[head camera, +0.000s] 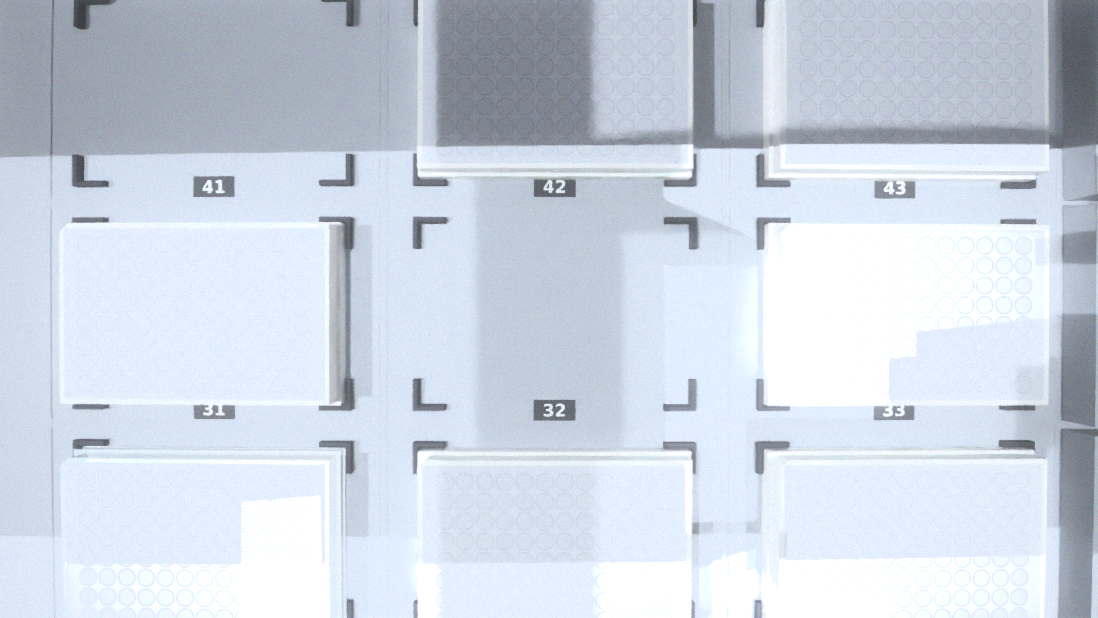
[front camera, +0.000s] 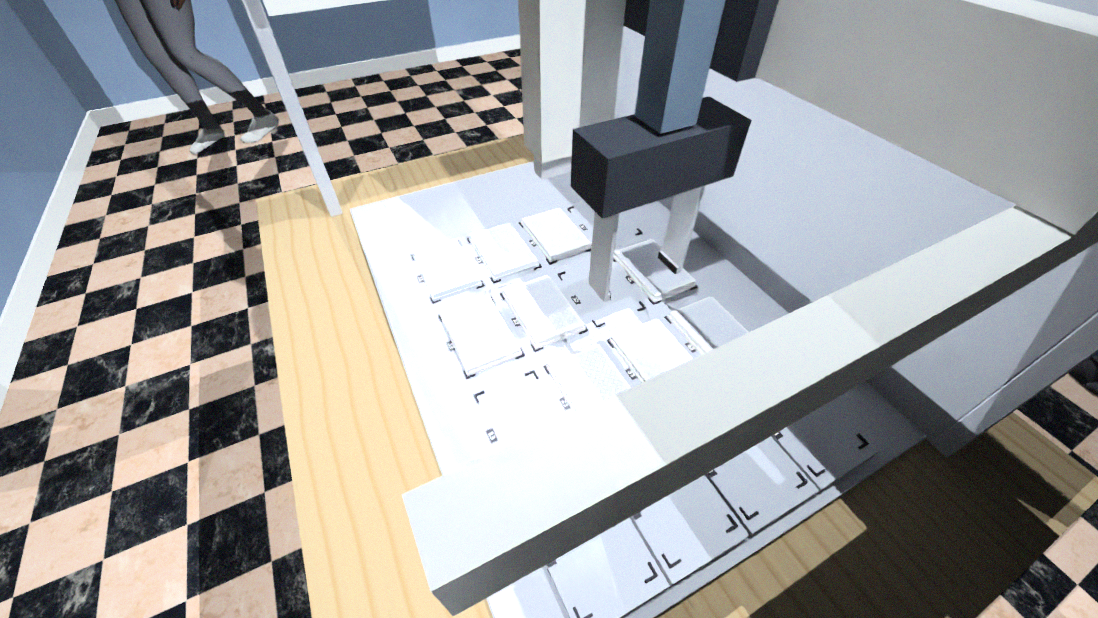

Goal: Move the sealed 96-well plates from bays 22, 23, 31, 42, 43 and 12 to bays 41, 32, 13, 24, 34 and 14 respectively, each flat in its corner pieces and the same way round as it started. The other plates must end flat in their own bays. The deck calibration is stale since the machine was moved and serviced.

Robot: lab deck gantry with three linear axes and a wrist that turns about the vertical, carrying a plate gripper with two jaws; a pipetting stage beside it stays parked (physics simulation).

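Places are measured from the robot's base along level axes (x ahead, y left, z up), in millimetres.
Pixels of known places: gripper, fingertip midpoint: [front camera: 635, 277]; robot's base, link origin: [front camera: 413, 255].
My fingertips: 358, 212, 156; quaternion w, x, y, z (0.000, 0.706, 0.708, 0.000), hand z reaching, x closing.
For each thing: its top centre in the pictures, then the offset to it from my fingertips, as dx, dy, dz. "spot": a spot on its surface instead.
- bay 22, surface spot: [head camera: 553, 506] [front camera: 553, 301] spot: -128, -45, -141
- bay 23, surface spot: [head camera: 906, 510] [front camera: 604, 377] spot: +32, -49, -141
- bay 31, surface spot: [head camera: 195, 310] [front camera: 556, 230] spot: -290, +45, -141
- bay 42, surface spot: [head camera: 514, 76] [front camera: 647, 259] spot: -144, +149, -141
- bay 43, surface spot: [head camera: 914, 84] [front camera: 715, 330] spot: +37, +145, -141
- bay 12, surface spot: [front camera: 482, 331] spot: -122, -169, -141
- Bay 41, surface spot: [head camera: 215, 92] spot: -290, +150, -156
- bay 32, surface spot: [head camera: 549, 307] spot: -129, +45, -156
- bay 33, surface spot: [head camera: 829, 307] [front camera: 645, 336] spot: -3, +44, -141
- bay 21, surface spot: [head camera: 153, 510] spot: -310, -46, -141
- bay 11, surface spot: [front camera: 449, 272] spot: -270, -171, -141
My gripper [front camera: 640, 282] has its two jaws wide apart with no plate between them. In the front view it hangs over the area of bays 32 and 42; its exact height is unclear. It does not show in the head view. Sealed plates stand in bay 22 [front camera: 544, 308] [head camera: 553, 506], bay 23 [front camera: 593, 372] [head camera: 906, 510], bay 31 [front camera: 556, 232] [head camera: 195, 310], bay 42 [front camera: 653, 267] [head camera: 514, 76], bay 43 [front camera: 713, 322] [head camera: 914, 84] and bay 12 [front camera: 482, 331]. Bay 41 [head camera: 215, 92] and bay 32 [head camera: 549, 307] hold no plate.
Other plates stand in bay 33 [front camera: 654, 349] [head camera: 829, 307], bay 21 [front camera: 504, 249] [head camera: 153, 510] and bay 11 [front camera: 449, 272]. A pale beam [front camera: 729, 391] crosses the front view and hides part of the deck. Pale columns [front camera: 560, 84] stand behind the gripper.
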